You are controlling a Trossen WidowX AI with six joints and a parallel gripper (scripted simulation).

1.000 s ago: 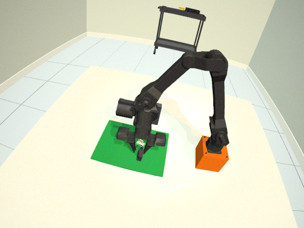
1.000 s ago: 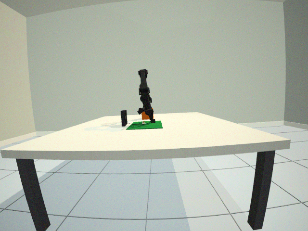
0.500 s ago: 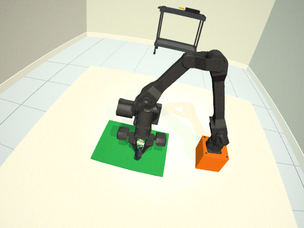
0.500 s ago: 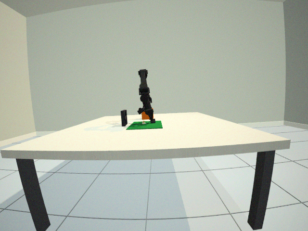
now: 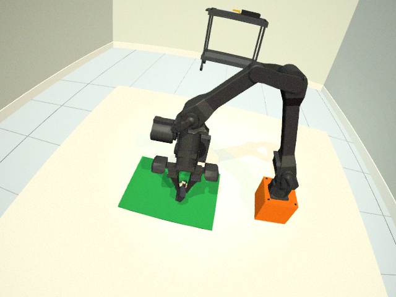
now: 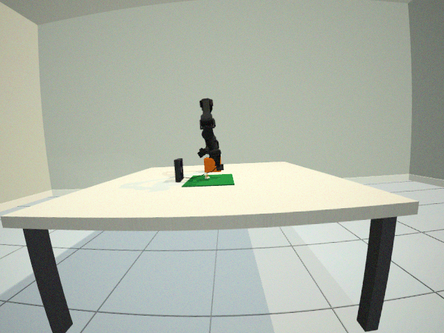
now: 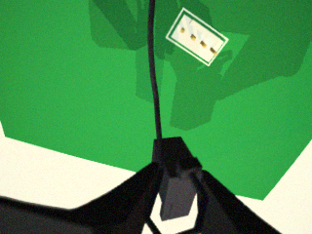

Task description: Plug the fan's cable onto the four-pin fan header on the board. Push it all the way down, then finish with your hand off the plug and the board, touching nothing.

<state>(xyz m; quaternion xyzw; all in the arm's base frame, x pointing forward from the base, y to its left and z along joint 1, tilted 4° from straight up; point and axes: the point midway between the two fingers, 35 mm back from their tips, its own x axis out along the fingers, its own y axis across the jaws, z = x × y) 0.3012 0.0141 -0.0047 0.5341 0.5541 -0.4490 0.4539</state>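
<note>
The white four-pin fan header lies 7 cm to the right of my gripper tip and 6 cm below it. From my gripper tip the other things lie so: dark plug (1 cm to the left); green board (8 cm below, 5 cm to the right, 3 cm ahead); fan (21 cm to the right, 1 cm behind).
</note>
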